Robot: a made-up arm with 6 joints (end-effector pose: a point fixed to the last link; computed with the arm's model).
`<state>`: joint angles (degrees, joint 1 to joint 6).
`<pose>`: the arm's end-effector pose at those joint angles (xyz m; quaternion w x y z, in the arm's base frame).
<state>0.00 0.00 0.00 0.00 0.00 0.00</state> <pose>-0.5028 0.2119 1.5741 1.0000 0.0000 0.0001 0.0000</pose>
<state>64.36 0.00 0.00 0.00 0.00 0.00</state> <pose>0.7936 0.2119 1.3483 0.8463 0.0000 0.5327 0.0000</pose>
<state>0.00 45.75 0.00 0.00 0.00 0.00</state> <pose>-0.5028 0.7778 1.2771 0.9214 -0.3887 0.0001 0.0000</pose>
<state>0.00 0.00 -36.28 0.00 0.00 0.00</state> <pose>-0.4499 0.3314 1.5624 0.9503 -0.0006 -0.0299 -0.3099</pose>
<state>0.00 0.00 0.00 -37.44 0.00 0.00</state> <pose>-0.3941 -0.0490 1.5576 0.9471 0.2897 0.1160 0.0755</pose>
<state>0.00 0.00 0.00 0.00 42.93 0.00</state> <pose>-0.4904 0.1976 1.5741 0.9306 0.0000 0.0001 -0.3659</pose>
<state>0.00 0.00 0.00 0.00 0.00 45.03</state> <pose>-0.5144 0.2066 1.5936 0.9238 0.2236 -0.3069 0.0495</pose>
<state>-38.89 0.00 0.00 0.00 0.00 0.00</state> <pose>-1.1166 0.2119 1.0264 0.9430 0.0000 -0.3328 0.0000</pose>
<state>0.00 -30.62 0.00 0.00 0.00 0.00</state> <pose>-0.5028 -0.2148 1.4950 0.9645 0.2641 0.0001 0.0000</pose>
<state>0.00 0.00 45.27 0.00 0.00 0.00</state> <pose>-0.4554 0.0576 1.5889 0.9230 0.0009 0.0372 0.3831</pose>
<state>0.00 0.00 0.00 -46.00 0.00 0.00</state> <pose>-0.3658 -0.1012 1.5292 0.9205 0.3526 0.1412 0.0919</pose>
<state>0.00 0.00 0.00 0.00 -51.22 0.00</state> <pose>-0.5253 0.2128 1.5741 0.9017 0.0001 0.0001 0.4323</pose>
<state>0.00 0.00 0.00 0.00 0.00 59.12</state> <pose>-0.5200 0.2031 1.5971 0.8699 0.2880 -0.3954 0.0638</pose>
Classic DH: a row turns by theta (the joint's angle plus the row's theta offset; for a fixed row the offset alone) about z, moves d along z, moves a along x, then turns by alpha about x. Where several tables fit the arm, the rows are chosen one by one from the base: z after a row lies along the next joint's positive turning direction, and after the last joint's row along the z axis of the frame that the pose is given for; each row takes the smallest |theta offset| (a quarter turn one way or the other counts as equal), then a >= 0, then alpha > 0; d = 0 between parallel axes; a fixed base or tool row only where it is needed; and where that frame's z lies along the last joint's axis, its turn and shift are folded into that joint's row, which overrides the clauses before.
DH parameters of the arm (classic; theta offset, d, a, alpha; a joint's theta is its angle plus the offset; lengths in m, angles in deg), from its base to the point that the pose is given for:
base (fixed): 0 0.431 -0.034 -90
joint 1: -90 0.143 0.324 90
joint 2: -84.47 0.261 0.031 -90.13
joint 3: 20.48 0.4233 -0.016 105.71
joint 4: -5.29 0.1976 -0.0996 76.4
joint 5: 75.75 -0.4388 0.0067 97.43
joint 6: 0 -0.0116 -0.03 82.57
tool (fixed): 143.94 0.0053 0 0

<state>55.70 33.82 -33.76 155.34 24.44 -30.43</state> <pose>0.0862 0.2165 0.7478 0.0479 0.8801 0.4698 0.0495</pose>
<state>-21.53 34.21 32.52 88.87 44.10 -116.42</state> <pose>-0.8172 0.4718 0.6359 0.4426 -0.3211 -0.0542 -0.8355</pose>
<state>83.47 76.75 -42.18 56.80 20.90 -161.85</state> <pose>-0.0788 0.7485 0.6936 0.2399 0.5802 -0.1210 0.7689</pose>
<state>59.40 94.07 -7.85 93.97 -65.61 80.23</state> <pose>-0.3775 0.3831 0.7375 0.2602 -0.4476 0.4792 0.7087</pose>
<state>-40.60 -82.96 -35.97 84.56 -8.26 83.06</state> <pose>-0.7563 -0.1215 0.9392 0.6497 0.2565 -0.7080 -0.1038</pose>
